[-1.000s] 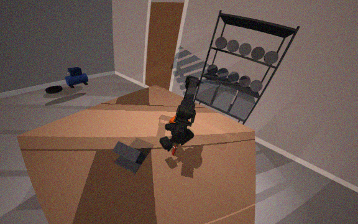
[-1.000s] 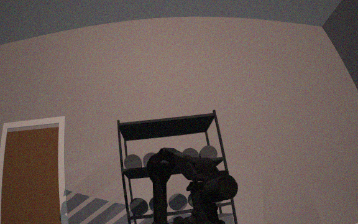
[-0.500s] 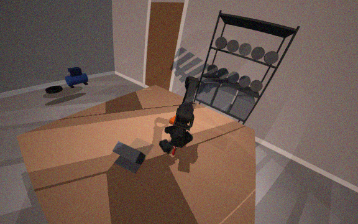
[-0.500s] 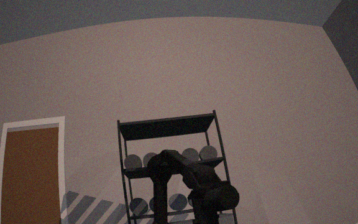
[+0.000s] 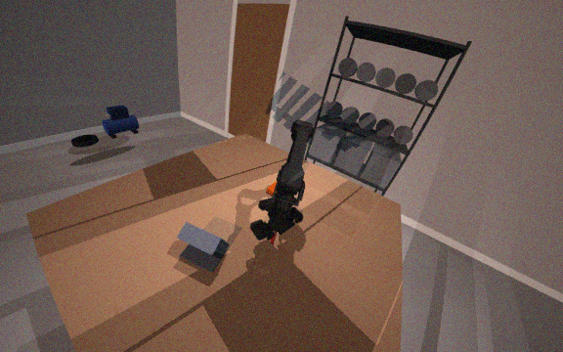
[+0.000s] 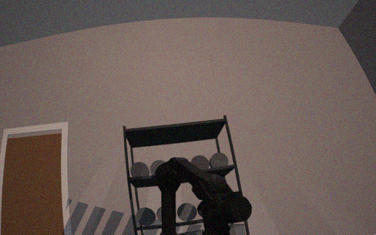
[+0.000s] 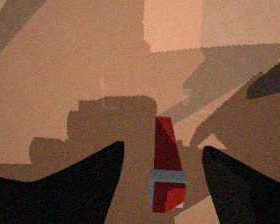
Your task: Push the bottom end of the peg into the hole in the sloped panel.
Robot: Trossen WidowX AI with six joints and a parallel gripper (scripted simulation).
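The dark grey sloped panel is 19 cm to the right of my gripper tip, 15 cm ahead of it and 2 cm above it. From my gripper tip the other things lie so: red peg: 2 cm above.
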